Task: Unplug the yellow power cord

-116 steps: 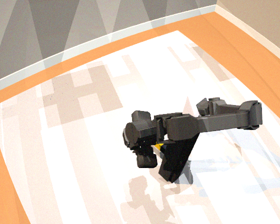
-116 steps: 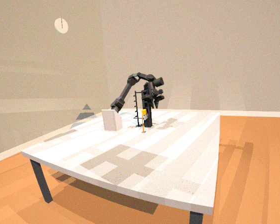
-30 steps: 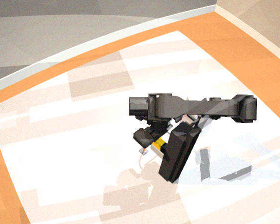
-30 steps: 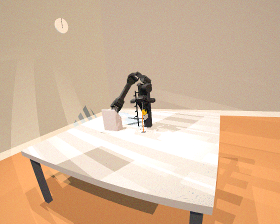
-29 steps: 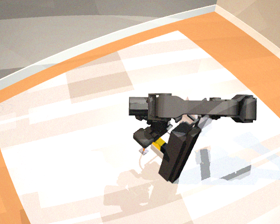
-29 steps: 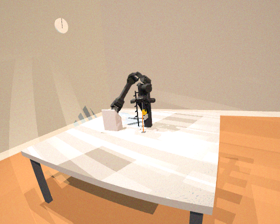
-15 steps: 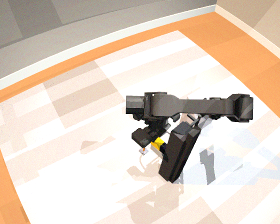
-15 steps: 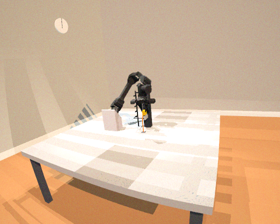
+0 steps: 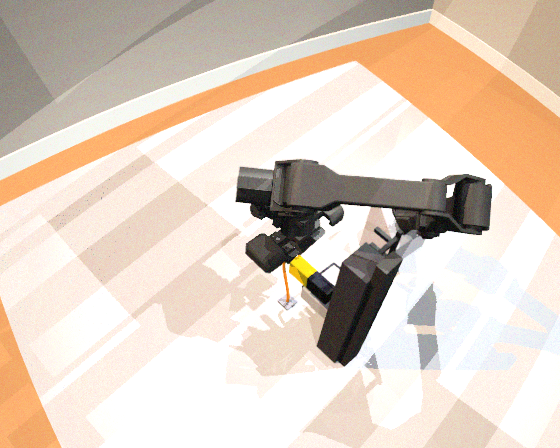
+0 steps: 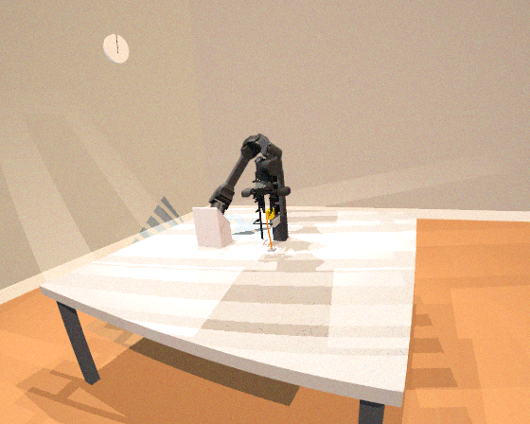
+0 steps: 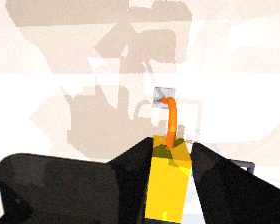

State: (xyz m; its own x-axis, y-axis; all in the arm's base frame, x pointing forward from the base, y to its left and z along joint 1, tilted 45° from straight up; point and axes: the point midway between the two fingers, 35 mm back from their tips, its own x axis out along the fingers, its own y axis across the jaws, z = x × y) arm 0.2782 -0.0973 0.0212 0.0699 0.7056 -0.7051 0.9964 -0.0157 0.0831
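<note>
My gripper tip is now 1 cm past the yellow plug and 5 cm to the right of it. Also, from my gripper tip: grey anchor plate 16 cm below.
</note>
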